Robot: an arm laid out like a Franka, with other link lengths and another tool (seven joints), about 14 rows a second.
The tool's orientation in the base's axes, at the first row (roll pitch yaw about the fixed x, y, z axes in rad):
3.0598 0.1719 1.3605
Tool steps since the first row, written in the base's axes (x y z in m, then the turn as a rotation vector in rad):
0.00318 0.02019 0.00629 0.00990 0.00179 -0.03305
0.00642 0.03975 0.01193 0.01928 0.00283 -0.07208
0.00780 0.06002 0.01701 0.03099 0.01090 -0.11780
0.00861 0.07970 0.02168 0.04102 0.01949 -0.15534
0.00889 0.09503 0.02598 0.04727 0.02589 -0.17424
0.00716 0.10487 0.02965 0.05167 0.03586 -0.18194
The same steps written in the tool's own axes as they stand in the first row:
0.01903 -0.00031 -0.00975 0.00941 0.00667 0.03256
0.03758 -0.00049 -0.01874 0.01902 0.01250 0.07111
0.05653 -0.00267 -0.02739 0.03703 0.01869 0.11505
0.07486 -0.00533 -0.03555 0.05379 0.02381 0.15077
0.08895 -0.00769 -0.04258 0.06447 0.02715 0.16843
0.09745 -0.01100 -0.04807 0.07630 0.02890 0.17436

